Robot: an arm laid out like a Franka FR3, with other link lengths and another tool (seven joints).
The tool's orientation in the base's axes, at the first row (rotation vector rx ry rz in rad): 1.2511, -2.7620, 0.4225
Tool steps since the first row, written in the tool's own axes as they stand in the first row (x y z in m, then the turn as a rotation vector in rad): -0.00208, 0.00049, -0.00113, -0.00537, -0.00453, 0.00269; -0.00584, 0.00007, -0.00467, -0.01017, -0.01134, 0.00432; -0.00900, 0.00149, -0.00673, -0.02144, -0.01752, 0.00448; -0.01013, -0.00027, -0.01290, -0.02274, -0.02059, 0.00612; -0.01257, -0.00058, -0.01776, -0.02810, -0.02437, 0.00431; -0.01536, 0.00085, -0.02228, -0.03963, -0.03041, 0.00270; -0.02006, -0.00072, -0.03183, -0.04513, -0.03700, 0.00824; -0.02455, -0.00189, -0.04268, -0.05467, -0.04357, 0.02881; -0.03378, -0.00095, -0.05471, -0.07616, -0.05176, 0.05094; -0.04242, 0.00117, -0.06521, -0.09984, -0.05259, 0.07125; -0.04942, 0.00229, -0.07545, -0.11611, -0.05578, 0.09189
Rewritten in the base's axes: 0.00097, 0.00213, 0.00059, 0.00706, 0.00029, -0.00259; 0.00363, 0.00559, 0.00338, 0.01539, -0.00097, -0.00357; 0.00458, 0.00936, 0.00447, 0.02749, 0.00328, -0.00448; 0.00640, 0.01081, 0.01055, 0.03072, 0.00183, -0.00563; 0.00805, 0.01375, 0.01483, 0.03702, 0.00385, -0.00407; 0.00865, 0.01794, 0.01834, 0.04912, 0.00887, -0.00335; 0.01256, 0.02305, 0.02696, 0.05792, 0.00715, -0.00825; 0.01597, 0.02862, 0.03679, 0.06998, 0.00416, -0.02832; 0.02091, 0.03929, 0.04641, 0.09125, 0.00837, -0.05174; 0.02463, 0.04984, 0.05443, 0.10840, 0.01930, -0.07541; 0.02802, 0.05850, 0.06271, 0.12241, 0.02329, -0.09752
